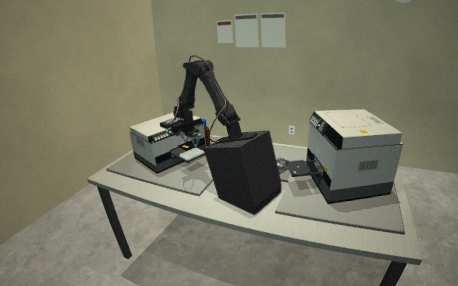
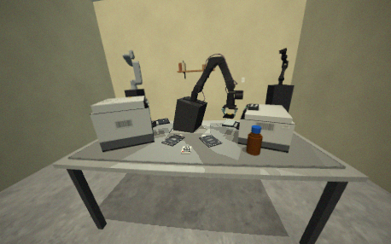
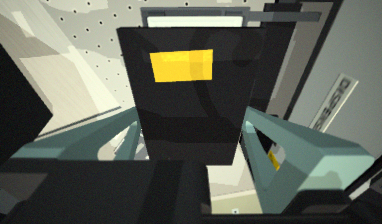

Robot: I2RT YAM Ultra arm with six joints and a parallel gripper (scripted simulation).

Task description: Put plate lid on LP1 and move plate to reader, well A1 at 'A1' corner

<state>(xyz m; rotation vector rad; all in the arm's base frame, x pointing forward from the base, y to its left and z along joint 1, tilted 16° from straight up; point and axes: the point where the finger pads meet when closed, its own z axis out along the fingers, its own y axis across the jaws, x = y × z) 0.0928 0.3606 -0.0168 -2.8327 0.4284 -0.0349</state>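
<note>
Now: hand 60 mm above the pale well plate. From my hand the other things lie so: dark lid (right at my hand); brown capped bottle (320 mm ahead, 140 mm to the left, 40 mm below); LP1 tag (220 mm to the right, 160 mm below, 110 mm ahead).
</note>
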